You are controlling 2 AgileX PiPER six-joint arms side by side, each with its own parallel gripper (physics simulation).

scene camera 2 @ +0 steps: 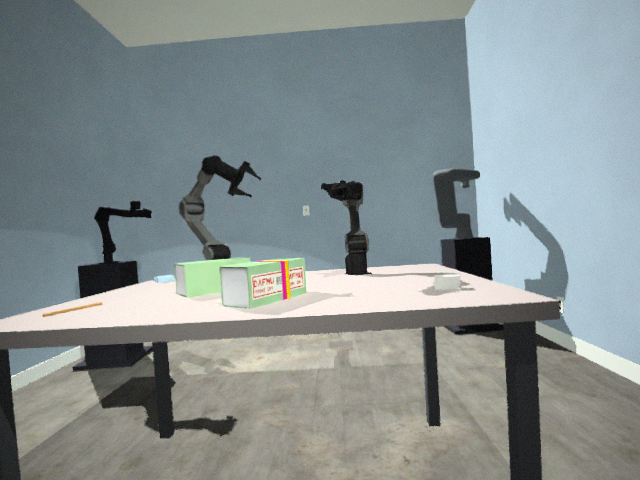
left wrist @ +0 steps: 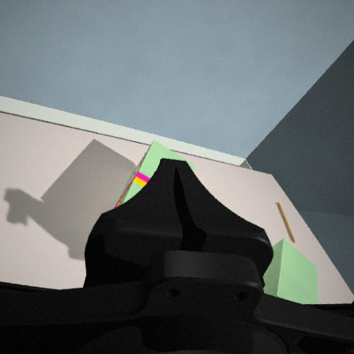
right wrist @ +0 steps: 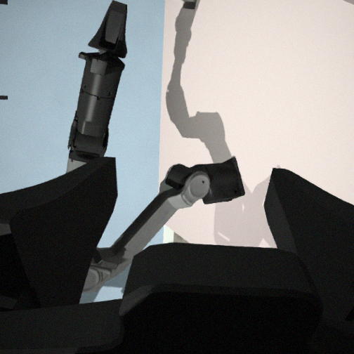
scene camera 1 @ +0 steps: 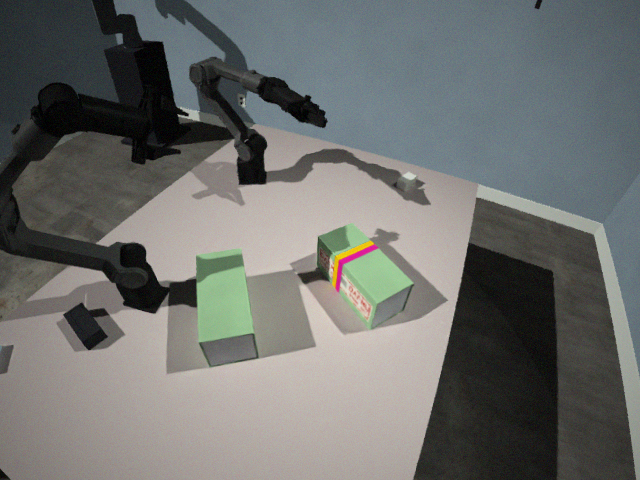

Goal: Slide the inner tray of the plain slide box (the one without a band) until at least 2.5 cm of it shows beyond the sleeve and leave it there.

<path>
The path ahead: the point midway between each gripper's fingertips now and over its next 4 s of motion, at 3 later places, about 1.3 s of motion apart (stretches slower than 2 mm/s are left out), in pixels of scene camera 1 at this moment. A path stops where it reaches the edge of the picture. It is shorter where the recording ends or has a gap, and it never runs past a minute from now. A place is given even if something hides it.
My left gripper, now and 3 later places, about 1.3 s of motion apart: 324,124; 296,152; 217,208; 218,230
My right gripper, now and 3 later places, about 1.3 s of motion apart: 182,133; 221,172; 243,228; 239,253
</path>
